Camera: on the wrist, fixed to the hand. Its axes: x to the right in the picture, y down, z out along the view.
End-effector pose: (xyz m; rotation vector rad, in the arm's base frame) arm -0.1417 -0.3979 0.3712 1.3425 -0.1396 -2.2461
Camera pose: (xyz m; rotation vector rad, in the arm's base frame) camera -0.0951 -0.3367 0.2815 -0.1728 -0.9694 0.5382
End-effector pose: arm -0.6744 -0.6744 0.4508 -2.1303 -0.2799 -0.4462
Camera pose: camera -0.6959 -0.7158 0.5594 -0.3731 2.5072 1.3514
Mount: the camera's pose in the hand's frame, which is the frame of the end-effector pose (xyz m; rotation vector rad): 0.0244 -0.0658 -0.0951 0.1449 0.0511 -3.1175
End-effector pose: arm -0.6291 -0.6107 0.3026 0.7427 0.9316 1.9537
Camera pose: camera -0.6858 -0.5960 0.2000 -0.7850 0.7438 -0.9093
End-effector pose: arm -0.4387 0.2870 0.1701 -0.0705 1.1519 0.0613
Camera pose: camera -0.5098 0.2134 0.1109 -1.5589 -0.0391 -2.6577
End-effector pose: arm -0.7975 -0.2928 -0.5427 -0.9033 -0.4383 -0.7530
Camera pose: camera -0.8269 -0.4073 -0.5450 -0.6407 1.1226 2.1268
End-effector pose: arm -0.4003 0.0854 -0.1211 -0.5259 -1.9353 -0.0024
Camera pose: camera -0.3487 0.0120 -0.0441 2.5779 -0.6799 -1.5532
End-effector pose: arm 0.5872 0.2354 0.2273 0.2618 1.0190 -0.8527
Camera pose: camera 0.4844 0.2331 0.1691 1.0805 -0.3042 2.0302
